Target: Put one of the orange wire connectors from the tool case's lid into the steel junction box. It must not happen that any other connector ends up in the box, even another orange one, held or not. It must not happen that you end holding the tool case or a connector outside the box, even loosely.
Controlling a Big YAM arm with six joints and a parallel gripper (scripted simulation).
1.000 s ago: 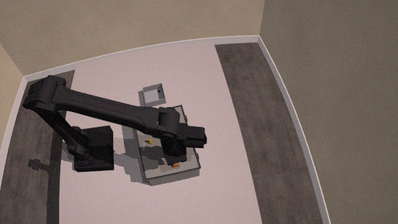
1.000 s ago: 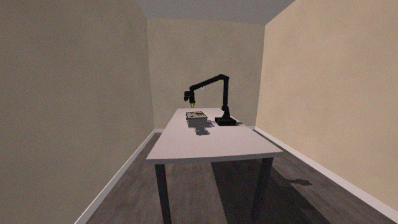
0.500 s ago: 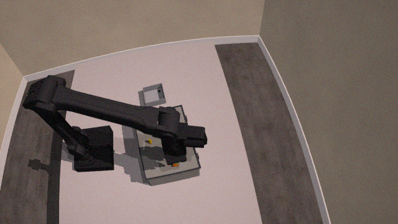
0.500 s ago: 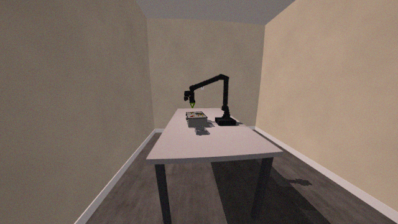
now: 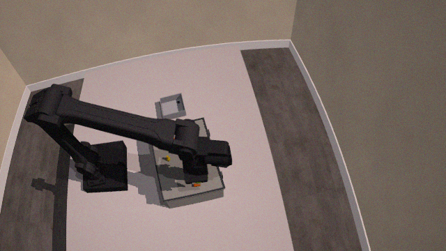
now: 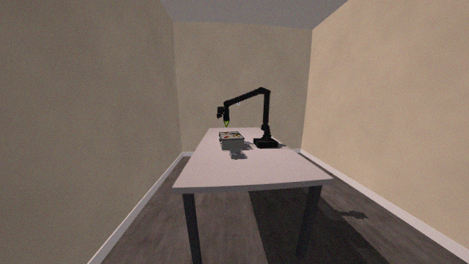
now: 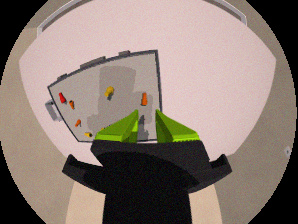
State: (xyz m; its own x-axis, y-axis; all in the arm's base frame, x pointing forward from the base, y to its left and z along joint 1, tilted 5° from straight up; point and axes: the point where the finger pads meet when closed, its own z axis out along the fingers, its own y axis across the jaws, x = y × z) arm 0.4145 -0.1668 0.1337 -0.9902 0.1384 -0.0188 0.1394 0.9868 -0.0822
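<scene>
The red connector lies 40 mm ahead of my hand, 210 mm to the left of it and 70 mm below it. Round my hand: tool case: 20 mm behind, 120 mm to the left, 100 mm below.
</scene>
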